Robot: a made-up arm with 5 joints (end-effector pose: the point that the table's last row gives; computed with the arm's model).
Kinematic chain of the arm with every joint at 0, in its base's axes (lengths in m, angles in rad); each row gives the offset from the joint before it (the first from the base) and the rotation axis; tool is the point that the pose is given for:
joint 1: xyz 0 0 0.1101 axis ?
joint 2: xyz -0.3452 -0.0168 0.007 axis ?
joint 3: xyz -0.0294 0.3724 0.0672 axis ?
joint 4: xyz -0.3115 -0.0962 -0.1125 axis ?
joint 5: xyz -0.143 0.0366 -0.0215 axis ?
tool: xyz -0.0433 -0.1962 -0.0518
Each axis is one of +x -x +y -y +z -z.
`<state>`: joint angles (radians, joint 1 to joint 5).
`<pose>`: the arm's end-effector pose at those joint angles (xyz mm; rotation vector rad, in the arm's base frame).
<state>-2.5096 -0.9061 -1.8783 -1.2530 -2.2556</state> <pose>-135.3 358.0 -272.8 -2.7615 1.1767 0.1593</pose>
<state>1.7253 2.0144 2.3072 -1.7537 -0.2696</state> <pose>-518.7 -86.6 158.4 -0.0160 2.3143 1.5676</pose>
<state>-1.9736 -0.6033 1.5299 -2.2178 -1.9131</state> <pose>-379.7 -199.7 62.0 0.4598 0.2017 -1.1170</pose>
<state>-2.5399 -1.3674 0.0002 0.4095 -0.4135</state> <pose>-265.8 -501.5 -199.6 -1.9013 -2.0541 -1.1422</pose>
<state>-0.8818 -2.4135 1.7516 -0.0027 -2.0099</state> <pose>-109.8 -504.3 50.0 0.7095 -0.2005 1.4595</pose>
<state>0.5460 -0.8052 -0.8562 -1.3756 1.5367</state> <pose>-654.7 302.2 504.2 2.7401 0.8472 0.3909</pose>
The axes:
joint 1: +x
joint 2: +z
joint 3: -y
joint 4: -z
joint 5: +x

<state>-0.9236 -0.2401 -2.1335 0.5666 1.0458</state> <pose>-311.0 731.4 227.4 -0.2839 0.7904 -2.0371</pose>
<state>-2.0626 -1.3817 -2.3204 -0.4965 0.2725</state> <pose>-266.3 509.2 -72.6 0.3887 0.1183 -1.2108</pose>
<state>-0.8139 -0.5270 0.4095 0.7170 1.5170</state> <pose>-343.9 67.3 -529.9 0.6407 -1.3249 -0.0855</pose>
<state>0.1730 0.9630 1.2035 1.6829 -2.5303</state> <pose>-762.0 162.6 103.9 -1.0786 0.5428 -0.4258</pose>
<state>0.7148 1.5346 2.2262 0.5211 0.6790</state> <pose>-622.7 487.9 331.7 -2.3437 1.3084 -0.5772</pose>
